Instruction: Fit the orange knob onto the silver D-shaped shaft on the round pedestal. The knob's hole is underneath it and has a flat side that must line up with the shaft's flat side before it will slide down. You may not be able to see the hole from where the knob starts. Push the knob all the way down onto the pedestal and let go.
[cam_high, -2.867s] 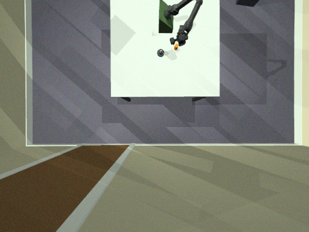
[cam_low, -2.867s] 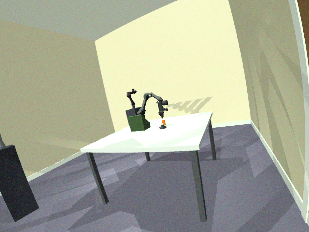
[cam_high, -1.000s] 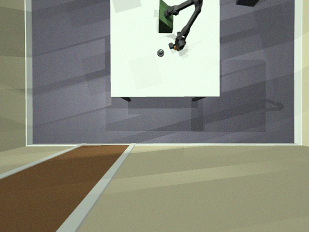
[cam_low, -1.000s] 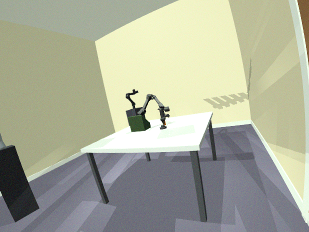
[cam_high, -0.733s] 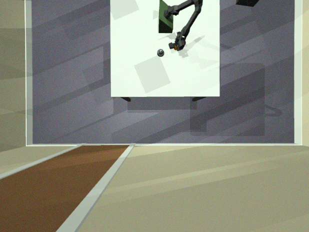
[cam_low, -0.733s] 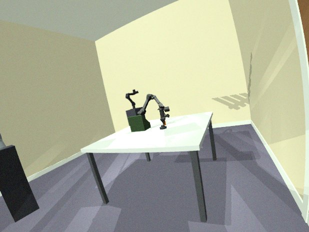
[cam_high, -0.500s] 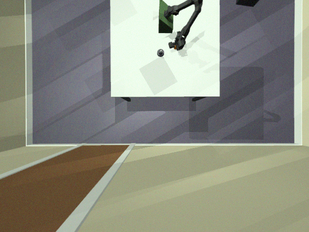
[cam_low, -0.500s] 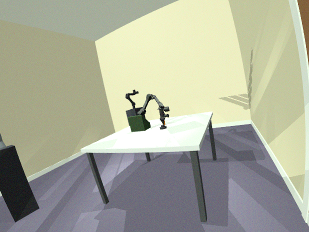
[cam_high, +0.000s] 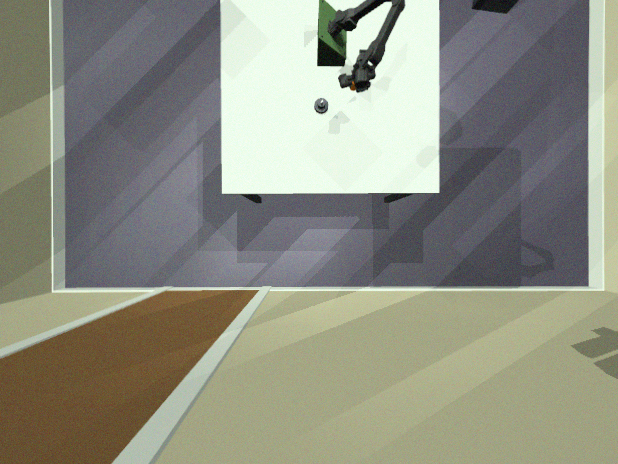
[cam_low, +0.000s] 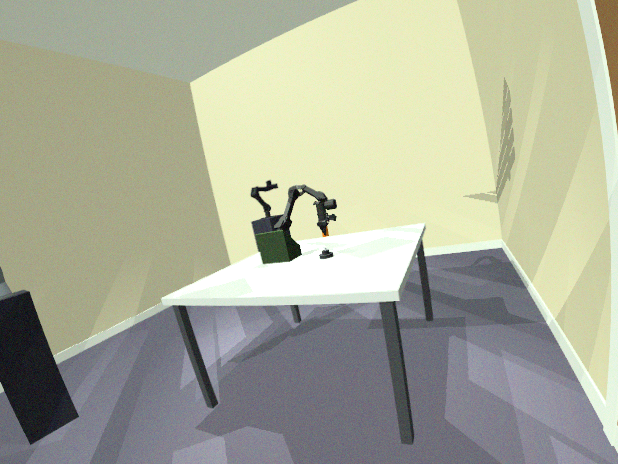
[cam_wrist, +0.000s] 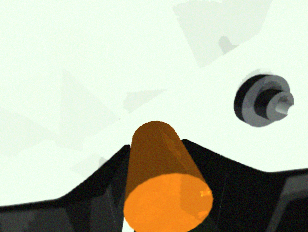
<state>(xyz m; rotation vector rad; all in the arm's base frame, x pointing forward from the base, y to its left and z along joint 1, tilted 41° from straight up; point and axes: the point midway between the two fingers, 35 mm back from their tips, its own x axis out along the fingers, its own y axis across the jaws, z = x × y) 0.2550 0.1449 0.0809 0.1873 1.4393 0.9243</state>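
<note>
Right now the orange knob is 30 mm above my gripper tip. Also, from my gripper tip: pedestal (80 mm ahead, 160 mm to the right, 70 mm below).
</note>
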